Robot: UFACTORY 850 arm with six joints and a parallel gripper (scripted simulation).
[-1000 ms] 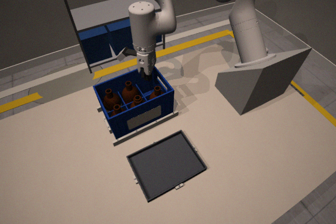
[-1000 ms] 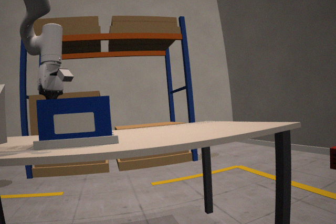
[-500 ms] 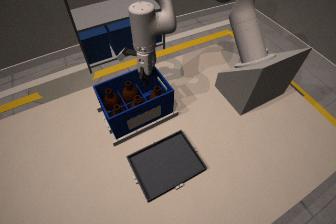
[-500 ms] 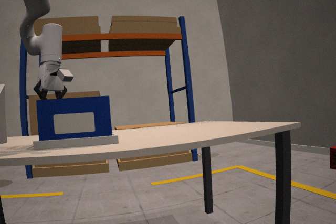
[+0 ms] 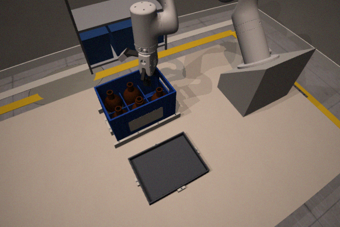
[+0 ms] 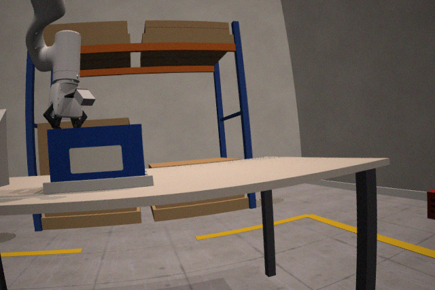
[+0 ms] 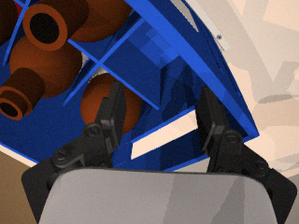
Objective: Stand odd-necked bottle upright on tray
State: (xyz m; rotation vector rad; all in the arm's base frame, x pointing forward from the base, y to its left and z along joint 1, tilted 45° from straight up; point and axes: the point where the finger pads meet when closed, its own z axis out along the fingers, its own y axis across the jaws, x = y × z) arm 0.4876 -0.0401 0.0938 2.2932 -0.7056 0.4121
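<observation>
Right now the brown bottle is 100 mm to the left of my hand, 70 mm below it and 70 mm ahead of it. From my hand the other things lie so: dark grey tray 330 mm to the left, 150 mm below, 50 mm ahead; then crate 80 mm ahead, 70 mm below, 60 mm to the left.
</observation>
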